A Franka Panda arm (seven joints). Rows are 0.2 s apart.
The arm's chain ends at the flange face. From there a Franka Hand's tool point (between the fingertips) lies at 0.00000 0.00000 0.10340 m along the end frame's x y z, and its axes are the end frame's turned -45 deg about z.
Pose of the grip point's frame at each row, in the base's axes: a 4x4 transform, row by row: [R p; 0 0 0 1], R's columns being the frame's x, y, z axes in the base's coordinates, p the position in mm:
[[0.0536 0.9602 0.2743 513.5], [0.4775 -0.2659 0.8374 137.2], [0.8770 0.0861 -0.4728 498.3], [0 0 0 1]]
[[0.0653 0.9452 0.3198 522.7], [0.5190 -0.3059 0.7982 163.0], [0.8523 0.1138 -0.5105 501.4], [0 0 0 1]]
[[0.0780 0.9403 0.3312 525.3], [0.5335 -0.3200 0.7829 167.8], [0.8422 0.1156 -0.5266 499.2], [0 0 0 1]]
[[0.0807 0.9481 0.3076 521.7], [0.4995 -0.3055 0.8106 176.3], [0.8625 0.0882 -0.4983 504.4], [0 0 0 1]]
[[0.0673 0.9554 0.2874 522.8], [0.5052 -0.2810 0.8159 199.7], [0.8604 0.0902 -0.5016 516.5], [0 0 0 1]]
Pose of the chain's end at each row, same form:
[[0.7169 0.6411 0.2743 485.1], [0.1496 -0.5257 0.8374 50.6], [0.6810 -0.5593 -0.4728 547.2], [0 0 0 1]]
[[0.7145 0.6222 0.3198 489.6], [0.1507 -0.5833 0.7982 80.5], [0.6831 -0.5222 -0.5105 554.2], [0 0 0 1]]
[[0.7200 0.6097 0.3312 491.1], [0.1510 -0.6035 0.7829 86.8], [0.6773 -0.5138 -0.5266 553.7], [0 0 0 1]]
[[0.7275 0.6133 0.3076 489.9], [0.1372 -0.5692 0.8106 92.5], [0.6722 -0.5475 -0.4983 555.9], [0 0 0 1]]
[[0.7232 0.6280 0.2874 493.1], [0.1585 -0.5559 0.8159 115.3], [0.6722 -0.5446 -0.5016 568.4], [0 0 0 1]]

